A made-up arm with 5 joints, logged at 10 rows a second.
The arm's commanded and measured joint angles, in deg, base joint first. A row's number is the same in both.
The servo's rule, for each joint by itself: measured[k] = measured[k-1] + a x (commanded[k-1-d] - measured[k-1]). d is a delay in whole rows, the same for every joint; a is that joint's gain. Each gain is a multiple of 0.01, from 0.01 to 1. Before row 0 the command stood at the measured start. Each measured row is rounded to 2 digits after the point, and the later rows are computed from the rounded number. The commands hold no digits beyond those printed.
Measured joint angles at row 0:
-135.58, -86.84, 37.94, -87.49, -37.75
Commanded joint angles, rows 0 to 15:
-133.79, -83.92, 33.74, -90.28, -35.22
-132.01, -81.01, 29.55, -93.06, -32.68
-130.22, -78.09, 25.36, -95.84, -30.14
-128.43, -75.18, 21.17, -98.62, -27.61
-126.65, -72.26, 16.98, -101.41, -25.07
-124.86, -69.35, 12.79, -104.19, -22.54
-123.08, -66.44, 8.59, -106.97, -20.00
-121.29, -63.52, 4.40, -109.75, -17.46
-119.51, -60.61, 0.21, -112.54, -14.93
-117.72, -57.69, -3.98, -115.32, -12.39
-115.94, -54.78, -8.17, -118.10, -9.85
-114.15, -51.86, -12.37, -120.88, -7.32
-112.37, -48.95, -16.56, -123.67, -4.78
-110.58, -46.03, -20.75, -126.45, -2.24
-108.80, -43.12, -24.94, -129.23, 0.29
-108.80, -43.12, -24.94, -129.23, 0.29
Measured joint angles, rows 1 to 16:
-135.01, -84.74, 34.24, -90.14, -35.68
-134.05, -82.05, 30.11, -92.91, -33.22
-132.82, -79.20, 25.93, -95.69, -30.69
-131.42, -76.31, 21.74, -98.47, -28.16
-129.89, -73.39, 17.55, -101.26, -25.63
-128.28, -70.48, 13.36, -104.04, -23.10
-126.62, -67.57, 9.16, -106.82, -20.56
-124.91, -64.65, 4.97, -109.60, -18.02
-123.18, -61.74, 0.78, -112.39, -15.49
-121.43, -58.82, -3.41, -115.17, -12.95
-119.67, -55.91, -7.60, -117.95, -10.41
-117.90, -52.99, -11.80, -120.73, -7.88
-116.13, -50.08, -15.99, -123.52, -5.34
-114.35, -47.16, -20.18, -126.30, -2.80
-112.57, -44.25, -24.37, -129.08, -0.27
-111.36, -43.44, -24.87, -129.22, 0.19
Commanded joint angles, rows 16 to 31:
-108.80, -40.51, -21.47, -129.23, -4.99
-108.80, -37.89, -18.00, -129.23, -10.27
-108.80, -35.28, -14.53, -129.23, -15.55
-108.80, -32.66, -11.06, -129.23, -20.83
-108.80, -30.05, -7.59, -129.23, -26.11
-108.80, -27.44, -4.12, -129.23, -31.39
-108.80, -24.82, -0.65, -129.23, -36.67
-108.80, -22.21, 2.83, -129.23, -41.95
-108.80, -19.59, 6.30, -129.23, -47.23
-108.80, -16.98, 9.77, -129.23, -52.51
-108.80, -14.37, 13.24, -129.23, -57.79
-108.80, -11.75, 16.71, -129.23, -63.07
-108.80, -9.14, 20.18, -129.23, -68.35
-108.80, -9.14, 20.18, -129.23, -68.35
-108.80, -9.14, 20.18, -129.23, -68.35
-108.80, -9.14, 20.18, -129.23, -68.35
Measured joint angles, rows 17 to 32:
-110.54, -41.33, -21.88, -129.23, -4.06
-109.98, -38.85, -18.47, -129.23, -9.15
-109.60, -36.28, -15.00, -129.23, -14.40
-109.34, -33.67, -11.53, -129.23, -19.67
-109.17, -31.06, -8.06, -129.23, -24.95
-109.05, -28.45, -4.59, -129.23, -30.23
-108.97, -25.84, -1.12, -129.23, -35.51
-108.92, -23.23, 2.36, -129.23, -40.79
-108.88, -20.61, 5.83, -129.23, -46.07
-108.85, -18.00, 9.30, -129.23, -51.35
-108.83, -15.39, 12.77, -129.23, -56.63
-108.82, -12.77, 16.24, -129.23, -61.91
-108.81, -10.16, 19.71, -129.23, -67.19
-108.81, -9.43, 20.12, -129.23, -68.14
-108.81, -9.22, 20.17, -129.23, -68.31
-108.81, -9.16, 20.18, -129.23, -68.34

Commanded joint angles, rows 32 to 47:
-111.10, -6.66, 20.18, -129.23, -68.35
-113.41, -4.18, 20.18, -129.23, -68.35
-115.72, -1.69, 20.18, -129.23, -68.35
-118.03, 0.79, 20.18, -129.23, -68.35
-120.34, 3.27, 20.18, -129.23, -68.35
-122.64, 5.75, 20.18, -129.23, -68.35
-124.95, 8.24, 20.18, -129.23, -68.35
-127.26, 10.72, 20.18, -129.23, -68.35
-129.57, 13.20, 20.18, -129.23, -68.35
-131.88, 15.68, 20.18, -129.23, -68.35
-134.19, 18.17, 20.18, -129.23, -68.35
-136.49, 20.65, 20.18, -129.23, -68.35
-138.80, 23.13, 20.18, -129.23, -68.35
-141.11, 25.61, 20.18, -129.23, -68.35
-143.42, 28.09, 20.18, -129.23, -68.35
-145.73, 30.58, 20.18, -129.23, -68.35
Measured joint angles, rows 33 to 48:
-109.54, -7.36, 20.18, -129.23, -68.35
-110.78, -5.07, 20.18, -129.23, -68.35
-112.36, -2.64, 20.18, -129.23, -68.35
-114.17, -0.17, 20.18, -129.23, -68.35
-116.14, 2.31, 20.18, -129.23, -68.35
-118.22, 4.79, 20.18, -129.23, -68.35
-120.37, 7.27, 20.18, -129.23, -68.35
-122.57, 9.75, 20.18, -129.23, -68.35
-124.81, 12.23, 20.18, -129.23, -68.35
-127.07, 14.71, 20.18, -129.23, -68.35
-129.35, 17.20, 20.18, -129.23, -68.35
-131.63, 19.68, 20.18, -129.23, -68.35
-133.92, 22.16, 20.18, -129.23, -68.35
-136.22, 24.64, 20.18, -129.23, -68.35
-138.52, 27.12, 20.18, -129.23, -68.35
-140.83, 29.61, 20.18, -129.23, -68.35

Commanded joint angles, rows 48 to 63:
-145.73, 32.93, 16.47, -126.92, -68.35
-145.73, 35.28, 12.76, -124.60, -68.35
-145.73, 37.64, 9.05, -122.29, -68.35
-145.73, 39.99, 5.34, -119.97, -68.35
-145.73, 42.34, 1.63, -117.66, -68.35
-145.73, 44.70, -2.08, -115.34, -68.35
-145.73, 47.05, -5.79, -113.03, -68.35
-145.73, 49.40, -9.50, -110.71, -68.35
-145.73, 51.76, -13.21, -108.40, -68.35
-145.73, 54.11, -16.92, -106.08, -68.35
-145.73, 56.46, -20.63, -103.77, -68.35
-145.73, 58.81, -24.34, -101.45, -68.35
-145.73, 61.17, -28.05, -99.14, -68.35
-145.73, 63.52, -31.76, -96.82, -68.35
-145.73, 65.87, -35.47, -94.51, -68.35
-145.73, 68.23, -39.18, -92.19, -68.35
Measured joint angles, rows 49 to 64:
-142.40, 32.00, 16.92, -127.04, -68.35
-143.47, 34.36, 13.26, -124.72, -68.35
-144.19, 36.72, 9.56, -122.41, -68.35
-144.68, 39.07, 5.85, -120.09, -68.35
-145.02, 41.42, 2.14, -117.78, -68.35
-145.25, 43.78, -1.57, -115.46, -68.35
-145.40, 46.13, -5.28, -113.15, -68.35
-145.51, 48.48, -8.99, -110.83, -68.35
-145.58, 50.84, -12.70, -108.52, -68.35
-145.63, 53.19, -16.41, -106.20, -68.35
-145.66, 55.54, -20.12, -103.89, -68.35
-145.68, 57.89, -23.83, -101.57, -68.35
-145.70, 60.25, -27.54, -99.26, -68.35
-145.71, 62.60, -31.25, -96.94, -68.35
-145.72, 64.95, -34.96, -94.63, -68.35
-145.72, 67.31, -38.67, -92.31, -68.35

